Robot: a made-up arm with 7 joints.
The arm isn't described. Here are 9 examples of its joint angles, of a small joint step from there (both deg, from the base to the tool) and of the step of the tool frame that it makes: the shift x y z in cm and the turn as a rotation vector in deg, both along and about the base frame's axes.
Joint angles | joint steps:
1: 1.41 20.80 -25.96 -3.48 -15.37 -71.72 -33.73 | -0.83 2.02 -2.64 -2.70 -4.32 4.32 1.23
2: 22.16 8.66 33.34 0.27 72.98 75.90 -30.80 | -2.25 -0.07 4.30 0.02 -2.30 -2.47 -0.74
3: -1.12 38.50 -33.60 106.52 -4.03 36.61 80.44 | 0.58 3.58 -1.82 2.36 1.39 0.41 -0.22
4: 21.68 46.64 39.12 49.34 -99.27 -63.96 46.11 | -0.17 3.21 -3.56 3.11 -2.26 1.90 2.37
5: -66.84 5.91 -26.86 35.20 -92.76 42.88 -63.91 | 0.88 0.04 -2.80 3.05 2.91 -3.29 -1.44
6: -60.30 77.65 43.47 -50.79 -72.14 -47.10 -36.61 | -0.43 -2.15 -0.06 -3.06 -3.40 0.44 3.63
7: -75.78 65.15 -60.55 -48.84 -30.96 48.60 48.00 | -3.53 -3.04 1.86 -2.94 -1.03 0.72 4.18
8: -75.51 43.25 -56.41 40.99 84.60 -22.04 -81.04 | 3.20 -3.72 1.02 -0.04 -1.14 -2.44 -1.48
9: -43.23 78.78 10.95 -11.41 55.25 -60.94 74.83 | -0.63 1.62 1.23 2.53 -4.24 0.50 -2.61
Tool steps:
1: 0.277 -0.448 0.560 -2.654 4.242 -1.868
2: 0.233 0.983 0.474 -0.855 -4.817 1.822
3: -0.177 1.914 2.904 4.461 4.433 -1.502
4: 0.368 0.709 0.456 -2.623 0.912 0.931
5: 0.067 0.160 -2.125 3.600 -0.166 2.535
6: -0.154 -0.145 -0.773 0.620 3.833 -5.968
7: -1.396 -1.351 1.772 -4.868 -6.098 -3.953
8: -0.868 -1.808 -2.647 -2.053 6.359 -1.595
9: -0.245 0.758 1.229 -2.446 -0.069 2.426
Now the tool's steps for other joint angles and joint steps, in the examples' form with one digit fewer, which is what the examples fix.
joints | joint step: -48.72 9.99 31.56 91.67 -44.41 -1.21 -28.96 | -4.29 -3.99 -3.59 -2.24 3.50 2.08 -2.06
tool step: 2.90 -3.54 1.81 -1.03 -5.89 -10.50
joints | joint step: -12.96 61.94 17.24 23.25 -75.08 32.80 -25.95 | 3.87 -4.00 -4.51 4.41 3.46 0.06 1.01
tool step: -2.50 0.10 -5.71 -0.93 12.07 3.25
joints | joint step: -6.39 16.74 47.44 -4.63 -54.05 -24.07 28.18 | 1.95 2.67 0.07 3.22 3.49 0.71 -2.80
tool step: -0.59 1.06 -0.42 4.82 6.66 -0.55
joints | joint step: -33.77 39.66 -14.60 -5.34 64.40 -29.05 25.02 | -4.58 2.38 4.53 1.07 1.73 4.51 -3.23
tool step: 1.64 1.94 3.75 2.31 -6.33 9.41
